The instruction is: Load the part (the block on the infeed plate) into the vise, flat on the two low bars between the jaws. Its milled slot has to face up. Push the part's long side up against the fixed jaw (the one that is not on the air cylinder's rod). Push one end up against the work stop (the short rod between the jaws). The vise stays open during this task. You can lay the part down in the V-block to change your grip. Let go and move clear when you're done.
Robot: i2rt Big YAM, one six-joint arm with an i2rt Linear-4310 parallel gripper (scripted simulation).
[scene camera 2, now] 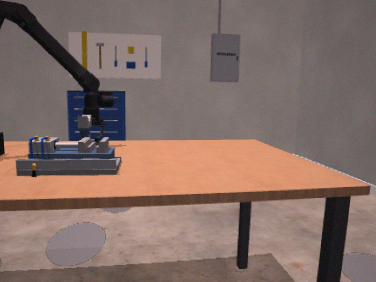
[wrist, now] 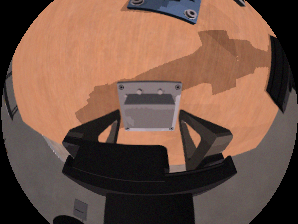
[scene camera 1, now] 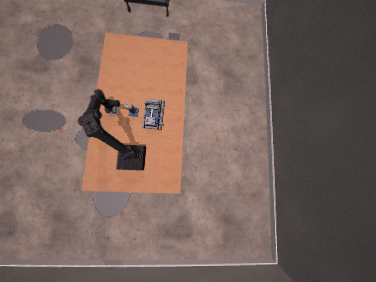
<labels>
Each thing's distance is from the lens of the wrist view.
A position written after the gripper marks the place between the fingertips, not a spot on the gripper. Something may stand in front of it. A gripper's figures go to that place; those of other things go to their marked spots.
gripper point(wrist: 149, 113): 0.13 m
grey part point(wrist: 142, 110): 0.12 m
</labels>
